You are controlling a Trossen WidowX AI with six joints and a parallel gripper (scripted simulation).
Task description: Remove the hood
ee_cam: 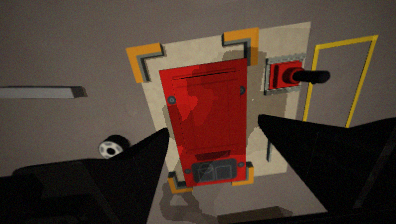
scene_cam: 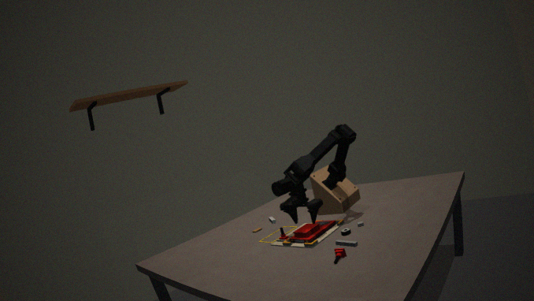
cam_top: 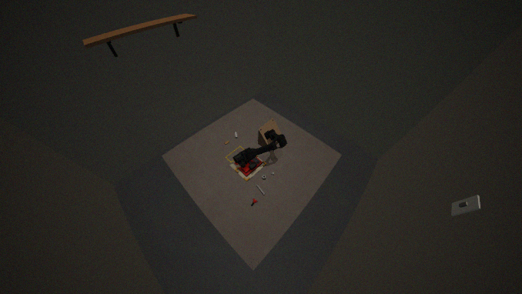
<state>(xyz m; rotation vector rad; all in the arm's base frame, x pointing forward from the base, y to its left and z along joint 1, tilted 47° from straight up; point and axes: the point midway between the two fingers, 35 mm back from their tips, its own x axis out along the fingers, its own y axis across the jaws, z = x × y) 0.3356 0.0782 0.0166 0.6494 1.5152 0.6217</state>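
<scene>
Now: gripper tip 3 cm above the hood. The rest, counted from my gripper tip: grey socket (11 cm to the right, 4 cm below, 2 cm ahead); black wheel (16 cm to the left, 6 cm below, 4 cm behind); wooden piece (37 cm to the right, 7 cm below, 7 cm behind).
</scene>
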